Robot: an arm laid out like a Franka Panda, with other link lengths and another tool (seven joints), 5 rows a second.
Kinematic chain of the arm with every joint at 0, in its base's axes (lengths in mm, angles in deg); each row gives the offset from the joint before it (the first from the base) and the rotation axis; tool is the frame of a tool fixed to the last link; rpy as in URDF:
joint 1: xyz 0 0 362.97 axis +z
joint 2: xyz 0 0 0 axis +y
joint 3: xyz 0 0 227.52 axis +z
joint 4: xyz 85.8 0 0 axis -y
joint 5: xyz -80.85 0 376.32 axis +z
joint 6: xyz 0 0 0 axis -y
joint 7: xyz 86.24 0 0 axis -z
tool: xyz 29 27 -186.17 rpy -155.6 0 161
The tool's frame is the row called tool.
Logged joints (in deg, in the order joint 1, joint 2, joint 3, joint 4, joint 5, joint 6, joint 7), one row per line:
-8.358 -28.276 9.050 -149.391 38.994 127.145 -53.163
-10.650 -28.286 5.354 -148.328 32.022 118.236 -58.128
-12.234 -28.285 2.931 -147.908 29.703 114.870 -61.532
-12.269 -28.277 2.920 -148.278 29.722 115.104 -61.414
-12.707 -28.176 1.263 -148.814 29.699 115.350 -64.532
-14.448 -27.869 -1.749 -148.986 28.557 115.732 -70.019
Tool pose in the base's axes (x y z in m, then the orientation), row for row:
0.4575 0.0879 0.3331 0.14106 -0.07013 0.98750 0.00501
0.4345 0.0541 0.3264 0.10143 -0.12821 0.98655 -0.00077
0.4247 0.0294 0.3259 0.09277 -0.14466 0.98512 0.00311
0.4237 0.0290 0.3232 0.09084 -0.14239 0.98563 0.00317
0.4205 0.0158 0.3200 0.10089 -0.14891 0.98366 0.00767
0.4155 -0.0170 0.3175 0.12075 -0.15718 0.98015 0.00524
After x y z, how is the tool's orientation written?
As a quaternion, w x y z.
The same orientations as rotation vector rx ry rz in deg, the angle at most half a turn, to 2 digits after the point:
-11.60 163.37 0.83
-21.70 166.95 -0.13
-24.60 167.56 0.53
-24.25 167.83 0.54
-25.21 166.52 1.30
-26.30 164.03 0.88

